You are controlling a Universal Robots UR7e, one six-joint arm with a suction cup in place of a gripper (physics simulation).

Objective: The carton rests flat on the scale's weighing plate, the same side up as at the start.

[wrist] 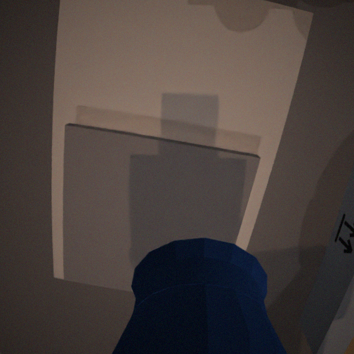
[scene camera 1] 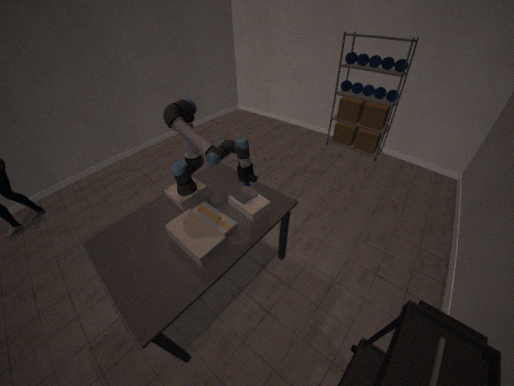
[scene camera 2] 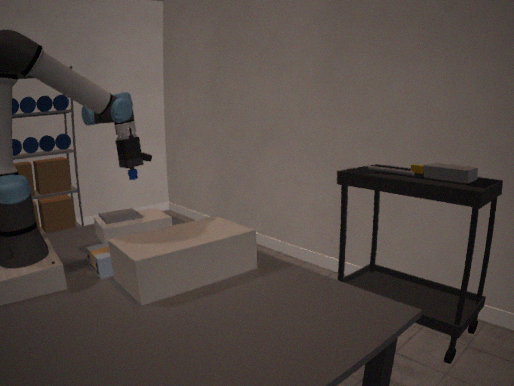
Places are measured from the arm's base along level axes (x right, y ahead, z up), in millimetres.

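Pixels of known places: hand, its tool point: point(scene camera 1: 247, 184) point(scene camera 2: 133, 178); arm's base, origin of its link: point(scene camera 1: 187, 189) point(scene camera 2: 24, 257).
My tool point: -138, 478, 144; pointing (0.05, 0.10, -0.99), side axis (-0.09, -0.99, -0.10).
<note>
For each thing: its top centre in the pictures, then the offset to it from my tool point, as dx, dy, dz. Level surfaces: height alone.
- carton, centre of its top: point(scene camera 2: 141, 241) point(scene camera 1: 213, 216) +238, -125, -157
- scale, centre of its top: point(scene camera 2: 130, 212) point(scene camera 1: 248, 197) -23, -14, -131
- large cream block, centre of its top: point(scene camera 2: 181, 235) point(scene camera 1: 194, 230) +424, -102, -102
- table, height of its surface: dz -217
The carton point(scene camera 1: 215, 218) point(scene camera 2: 104, 263) point(wrist: 330, 272), pale blue-grey with an orange band, lies on the table between the large cream block and the scale. The scale point(scene camera 1: 258, 206) point(scene camera 2: 155, 220) point(wrist: 125, 60) is a low cream box with a flat grey weighing plate point(scene camera 1: 244, 194) point(scene camera 2: 120, 215) point(wrist: 95, 210); the plate is bare. My gripper point(scene camera 1: 247, 184) point(scene camera 2: 132, 174) point(wrist: 200, 260), a blue suction cup, hangs above the plate, apart from it, and holds nothing. In the wrist view part of the carton shows at the right edge; the large block hides part of it in scene camera 2.
The large cream block point(scene camera 1: 192, 235) point(scene camera 2: 190, 257) stands on the table point(scene camera 1: 130, 260) point(scene camera 2: 250, 330) close beside the carton. A black cart point(scene camera 2: 420, 186) stands beyond the table. A shelf rack point(scene camera 1: 380, 37) stands at the back. A person's legs point(scene camera 1: 11, 192) show at the far left.
</note>
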